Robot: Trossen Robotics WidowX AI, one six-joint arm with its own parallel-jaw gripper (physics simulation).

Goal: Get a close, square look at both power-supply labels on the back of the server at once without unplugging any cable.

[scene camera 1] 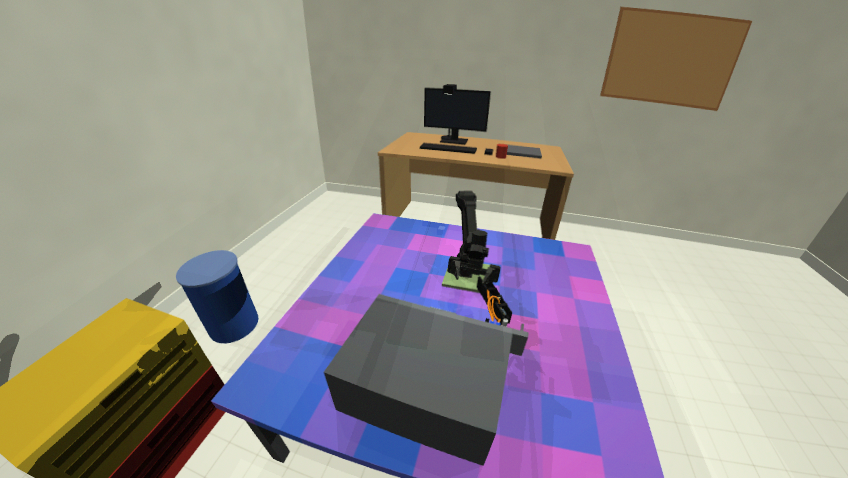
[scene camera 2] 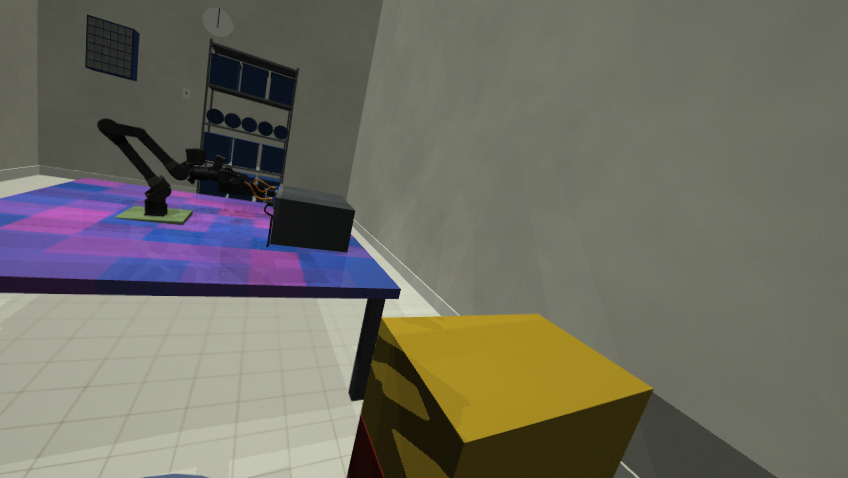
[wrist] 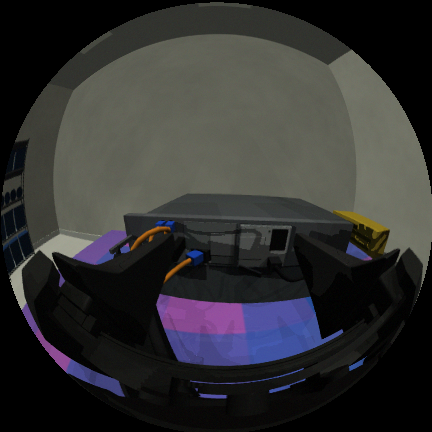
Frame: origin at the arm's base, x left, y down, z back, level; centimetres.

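Where they show: gripper, fingertip midpoint: (scene camera 1: 469,281) (scene camera 2: 246,176) (wrist: 235,240); arm's base at its link origin: (scene camera 1: 465,272) (scene camera 2: 155,214).
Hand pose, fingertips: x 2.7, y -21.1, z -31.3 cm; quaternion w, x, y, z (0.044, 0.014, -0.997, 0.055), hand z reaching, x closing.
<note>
Things, the pixels of their top centre, and the offset from my fingertips. "spot": a spot on its surface instead. Level surfaces: height alone.
- pale power-supply panel at a spot on its surface: (wrist: 254,247) spot: dx -5.5, dy +7.0, dz -12.0 cm
- dimmer panel at a spot on its surface: (wrist: 223,248) spot: dx -0.6, dy +7.8, dz -13.5 cm
- patchwork table at its surface level: dy +22.3 cm
- bracket end at a spot on its surface: (scene camera 1: 518,342) spot: dx +16.7, dy +5.8, dz -18.0 cm
The dark grey server (scene camera 1: 415,362) (scene camera 2: 311,222) (wrist: 245,206) sits on the table with its back towards the arm. In the wrist view its back shows a pale power-supply panel (wrist: 254,247) beside a black square, and a dimmer panel (wrist: 223,248) to its left; label print is too small to read. Orange cables (scene camera 1: 492,305) (scene camera 2: 259,188) (wrist: 177,270) run from blue plugs (wrist: 196,257) and pass partly behind the left finger. A black cable (wrist: 287,275) hangs at lower right. My gripper (scene camera 1: 503,319) (wrist: 235,240) is open and empty, in front of the server's back.
The patchwork table (scene camera 1: 570,415) (scene camera 2: 207,283) carries the arm's green base plate (scene camera 1: 454,283) (scene camera 2: 130,215). A bracket end (scene camera 1: 518,342) sticks out at the server's rear corner. A yellow cabinet (scene camera 1: 89,362) (scene camera 2: 516,362) (wrist: 367,227) and a blue bin (scene camera 1: 222,302) stand beyond the table's edge.
</note>
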